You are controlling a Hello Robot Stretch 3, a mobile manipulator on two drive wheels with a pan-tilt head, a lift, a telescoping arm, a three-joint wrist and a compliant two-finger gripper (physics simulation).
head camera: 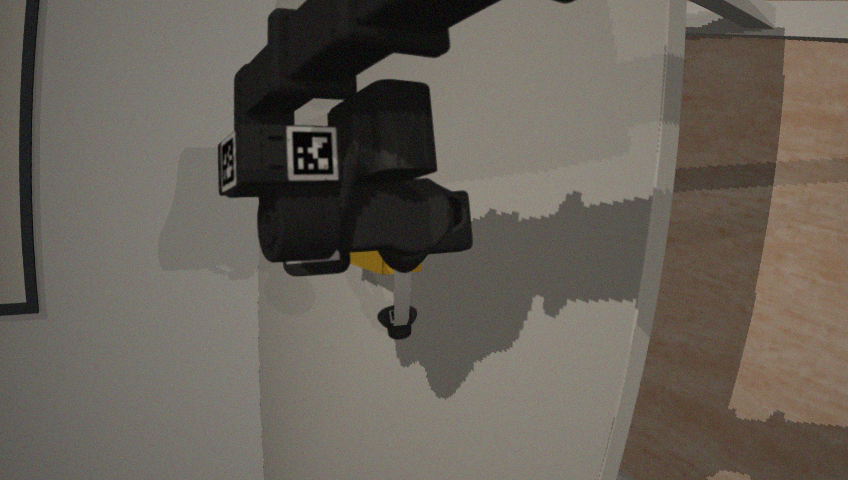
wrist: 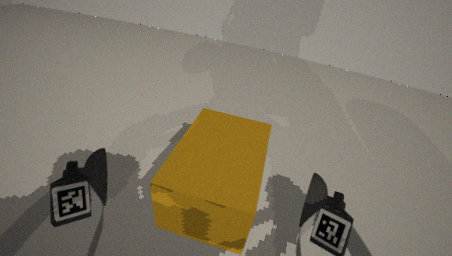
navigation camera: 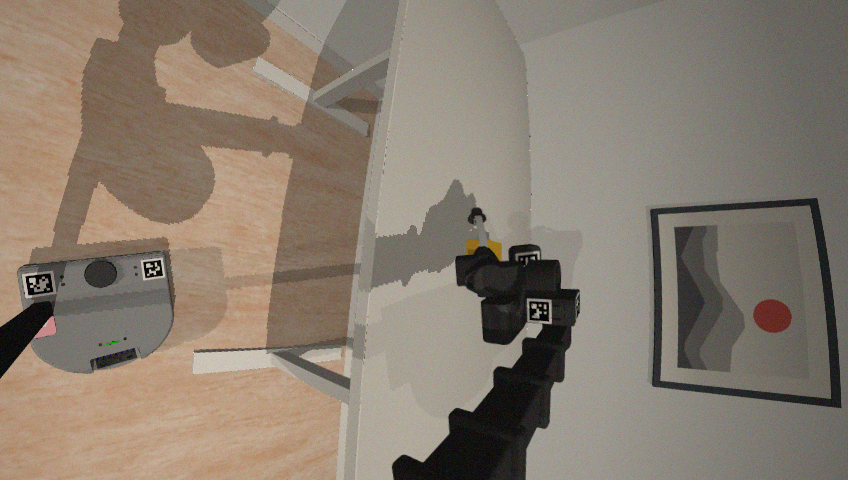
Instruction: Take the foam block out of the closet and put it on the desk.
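The foam block is a yellow box resting on the pale desk, near the wall side. My gripper is open around it. In the wrist view one finger stands to the left of the block and one to the right, with a visible gap on each side. In the head view the wrist hides most of the block and one finger. The closet does not show in these views.
The wall rises along the desk's far side, with a framed picture on it. My wheeled base is on the wooden floor beyond the desk's front edge. Desk leg parts stand near the floor.
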